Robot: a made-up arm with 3 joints. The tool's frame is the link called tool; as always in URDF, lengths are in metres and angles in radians. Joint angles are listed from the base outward. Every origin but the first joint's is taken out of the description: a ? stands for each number. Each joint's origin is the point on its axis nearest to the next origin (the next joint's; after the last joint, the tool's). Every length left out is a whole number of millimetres.
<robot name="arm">
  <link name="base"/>
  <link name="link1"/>
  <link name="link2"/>
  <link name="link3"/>
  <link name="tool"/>
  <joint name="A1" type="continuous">
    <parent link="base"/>
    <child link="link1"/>
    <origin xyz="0 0 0.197" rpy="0 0 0"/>
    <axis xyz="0 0 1"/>
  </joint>
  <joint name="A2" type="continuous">
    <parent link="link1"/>
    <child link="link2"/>
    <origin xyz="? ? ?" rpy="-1.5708 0 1.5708"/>
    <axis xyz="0 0 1"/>
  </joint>
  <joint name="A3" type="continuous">
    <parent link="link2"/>
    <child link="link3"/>
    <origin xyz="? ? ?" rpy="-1.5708 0 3.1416"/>
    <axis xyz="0 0 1"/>
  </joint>
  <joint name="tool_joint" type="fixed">
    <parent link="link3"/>
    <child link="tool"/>
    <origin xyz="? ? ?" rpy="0 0 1.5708"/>
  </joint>
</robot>
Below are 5 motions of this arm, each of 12 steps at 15 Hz.
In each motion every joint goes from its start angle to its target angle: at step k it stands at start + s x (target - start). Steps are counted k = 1, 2, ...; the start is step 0. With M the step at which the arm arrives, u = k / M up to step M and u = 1 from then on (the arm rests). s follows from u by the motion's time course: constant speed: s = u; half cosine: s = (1 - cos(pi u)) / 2; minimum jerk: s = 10 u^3 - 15 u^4 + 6 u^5.
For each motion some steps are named. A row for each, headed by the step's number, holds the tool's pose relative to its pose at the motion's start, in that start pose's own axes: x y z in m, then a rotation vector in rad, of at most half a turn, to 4 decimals.
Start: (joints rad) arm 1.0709 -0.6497 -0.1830
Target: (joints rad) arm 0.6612 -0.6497 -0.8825
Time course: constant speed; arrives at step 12
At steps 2, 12:
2: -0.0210 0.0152 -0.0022 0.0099 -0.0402 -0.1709
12: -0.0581 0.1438 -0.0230 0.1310 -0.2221 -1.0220

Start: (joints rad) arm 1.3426 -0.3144 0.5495
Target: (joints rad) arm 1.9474 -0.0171 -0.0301
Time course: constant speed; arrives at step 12
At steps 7, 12:
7: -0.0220 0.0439 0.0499 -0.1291 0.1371 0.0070
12: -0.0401 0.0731 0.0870 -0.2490 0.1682 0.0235

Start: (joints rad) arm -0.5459 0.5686 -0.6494
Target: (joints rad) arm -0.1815 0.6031 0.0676
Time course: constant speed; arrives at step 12
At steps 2, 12:
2: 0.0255 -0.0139 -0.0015 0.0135 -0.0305 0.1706
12: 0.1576 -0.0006 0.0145 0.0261 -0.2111 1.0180

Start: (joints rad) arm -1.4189 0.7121 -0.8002
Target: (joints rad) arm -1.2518 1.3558 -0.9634
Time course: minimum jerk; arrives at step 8
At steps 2, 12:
2: -0.0027 -0.0009 0.0107 -0.0375 -0.0563 -0.0042
12: -0.0516 0.0001 0.0781 -0.2955 -0.5885 -0.0703

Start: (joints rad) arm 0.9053 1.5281 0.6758
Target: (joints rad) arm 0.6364 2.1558 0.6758
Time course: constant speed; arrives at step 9
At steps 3, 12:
3: 0.0198 -0.0118 0.0542 -0.1071 0.2007 0.0056
12: 0.1083 -0.0225 0.1426 -0.3220 0.5957 0.0732

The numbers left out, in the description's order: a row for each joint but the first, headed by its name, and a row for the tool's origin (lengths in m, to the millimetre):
A2: 0.091 0.224 0
A3: -0.116 0.016 0
tool: 0.192 -0.093 0

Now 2 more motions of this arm.
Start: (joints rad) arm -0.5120 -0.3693 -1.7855
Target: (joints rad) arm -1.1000 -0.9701 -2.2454
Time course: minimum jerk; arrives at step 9
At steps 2, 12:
2: -0.0125 0.0137 -0.0001 0.0062 0.0486 -0.0767
12: -0.0620 0.2236 0.0629 0.0858 0.7045 -0.9087

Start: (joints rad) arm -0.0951 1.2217 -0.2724
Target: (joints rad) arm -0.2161 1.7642 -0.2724
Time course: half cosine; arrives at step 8
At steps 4, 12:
4: 0.0091 0.0095 0.0770 -0.2771 -0.0158 -0.0129
12: 0.0219 0.0401 0.1486 -0.5547 -0.0282 -0.0095

